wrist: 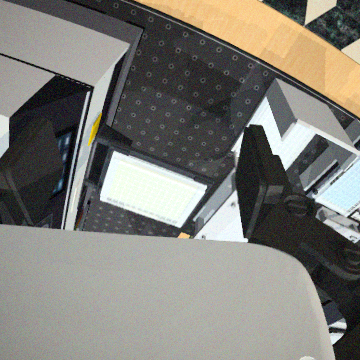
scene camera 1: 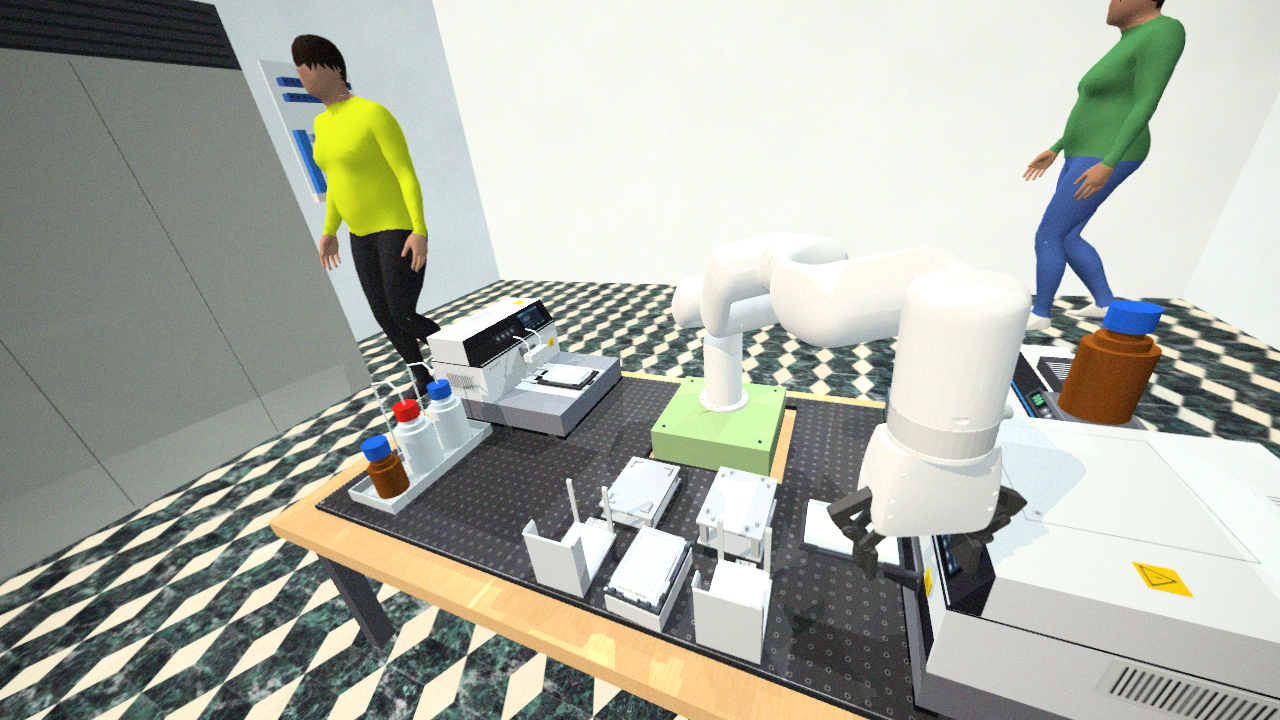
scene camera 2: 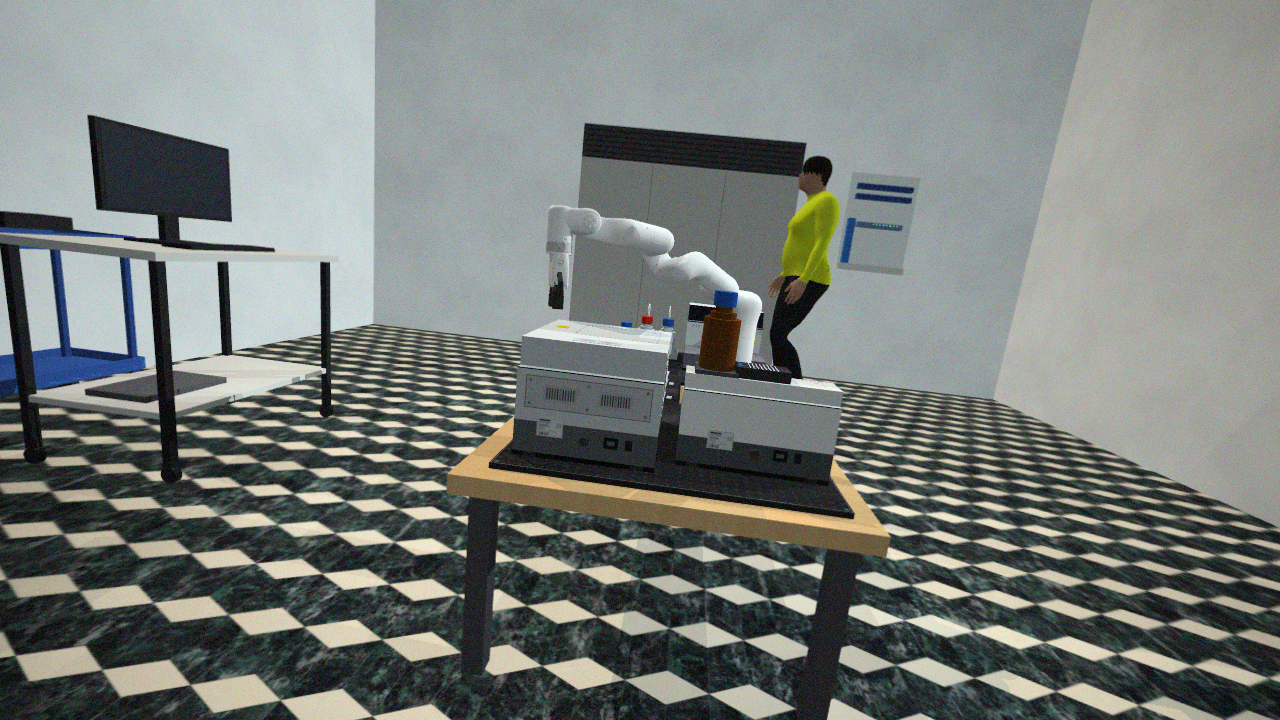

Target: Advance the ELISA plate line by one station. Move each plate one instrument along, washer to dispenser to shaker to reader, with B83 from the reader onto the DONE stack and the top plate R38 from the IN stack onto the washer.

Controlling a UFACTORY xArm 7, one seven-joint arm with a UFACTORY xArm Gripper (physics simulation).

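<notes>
My gripper is open and empty, high above the bench beside the big white instrument. In the wrist view its two black fingers stand wide apart. A plate with pale yellow-green wells lies on the dark carrier beside that instrument, below the fingers. A plate with a light blue top sits on a low white stand. Another plate sits on the deck of the instrument with tubes. Two white stack racks stand near the front edge. Labels R38 and B83 are unreadable.
The big white instrument fills the right side. A brown bottle stands on the instrument beside it. A bottle tray stands at the left. Low white units stand before the green arm base.
</notes>
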